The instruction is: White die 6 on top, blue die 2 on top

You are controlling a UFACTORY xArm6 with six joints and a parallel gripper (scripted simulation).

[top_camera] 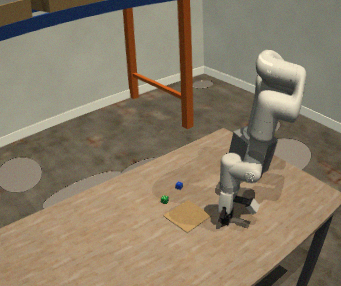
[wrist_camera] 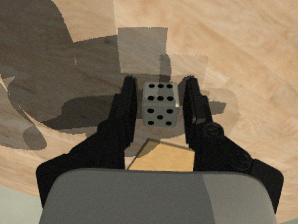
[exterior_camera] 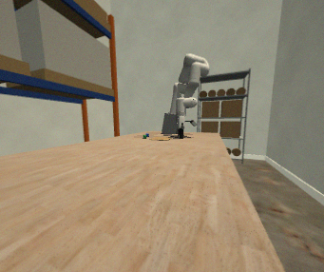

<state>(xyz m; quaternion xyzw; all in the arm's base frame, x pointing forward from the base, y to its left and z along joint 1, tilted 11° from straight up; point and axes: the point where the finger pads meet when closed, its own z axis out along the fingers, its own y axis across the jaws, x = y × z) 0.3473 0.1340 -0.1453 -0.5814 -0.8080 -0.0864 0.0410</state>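
Right now the white die is 1 cm below my hand. The rest, counted from my hand: blue die: 29 cm to the right, 4 cm behind, 1 cm below; then green die: 27 cm to the right, 7 cm ahead, 1 cm below; then tan mat: 14 cm to the right, 8 cm ahead, 2 cm below.
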